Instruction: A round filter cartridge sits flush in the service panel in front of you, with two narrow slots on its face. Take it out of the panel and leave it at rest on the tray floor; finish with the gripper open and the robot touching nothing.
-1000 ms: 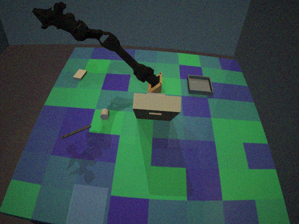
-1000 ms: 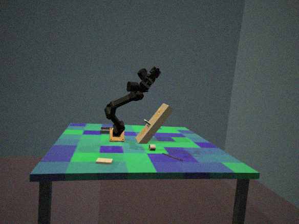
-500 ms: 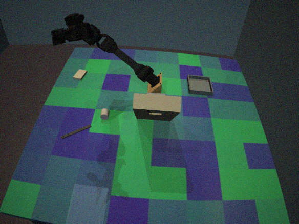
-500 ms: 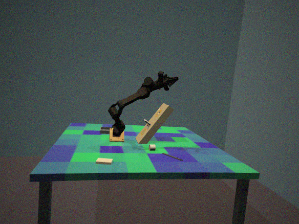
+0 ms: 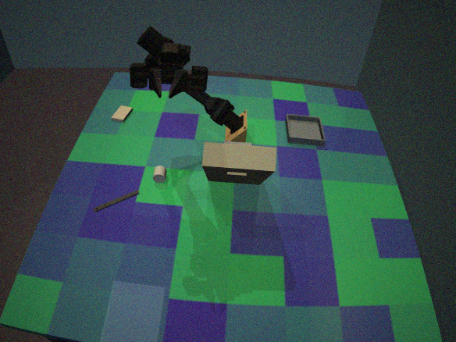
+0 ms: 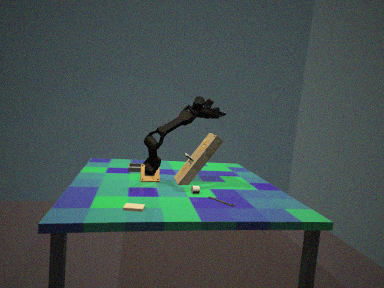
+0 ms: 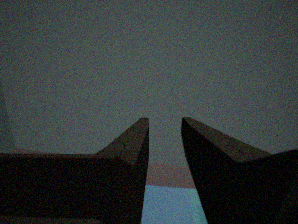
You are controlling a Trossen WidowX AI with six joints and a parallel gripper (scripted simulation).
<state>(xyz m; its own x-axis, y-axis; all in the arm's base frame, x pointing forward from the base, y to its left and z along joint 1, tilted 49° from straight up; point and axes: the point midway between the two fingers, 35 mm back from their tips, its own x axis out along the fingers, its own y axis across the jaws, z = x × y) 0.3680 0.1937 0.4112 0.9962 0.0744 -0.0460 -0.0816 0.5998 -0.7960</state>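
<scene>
Right now my gripper tip is 60 mm past the beige round filter cartridge, 180 mm to the right of it and 230 mm above it. From my gripper tip the other things lie so: flat beige block 500 mm behind, 320 mm to the right, 460 mm below; beige service panel 100 mm behind, 180 mm to the left, 300 mm below; dark-walled tray 470 mm behind, 460 mm to the left, 460 mm below.
</scene>
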